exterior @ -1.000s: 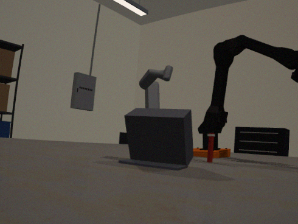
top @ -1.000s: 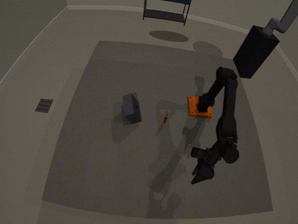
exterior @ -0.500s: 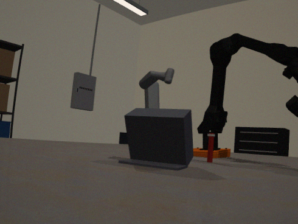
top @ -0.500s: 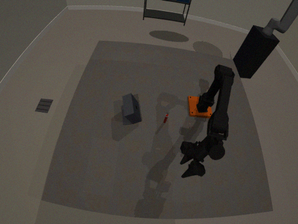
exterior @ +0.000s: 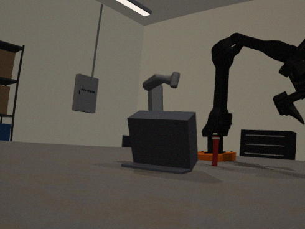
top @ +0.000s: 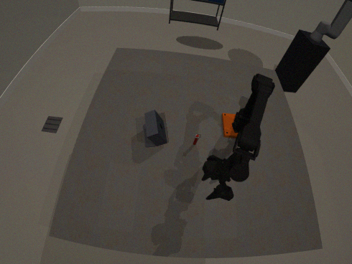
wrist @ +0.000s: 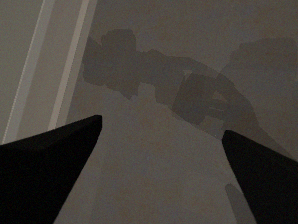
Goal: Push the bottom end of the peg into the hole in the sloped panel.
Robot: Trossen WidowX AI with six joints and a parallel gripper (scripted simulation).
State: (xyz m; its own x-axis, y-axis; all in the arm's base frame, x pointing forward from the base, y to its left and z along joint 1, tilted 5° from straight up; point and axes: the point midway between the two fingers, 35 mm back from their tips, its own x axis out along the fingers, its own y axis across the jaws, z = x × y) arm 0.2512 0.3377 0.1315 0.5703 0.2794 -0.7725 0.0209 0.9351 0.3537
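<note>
Now: gripper tip 20 mm past the red peg, 270 mm to the left of it and 80 mm above it. Also, from my gripper tip: sloped panel: 170 mm ahead, 320 mm to the right, 80 mm below.
</note>
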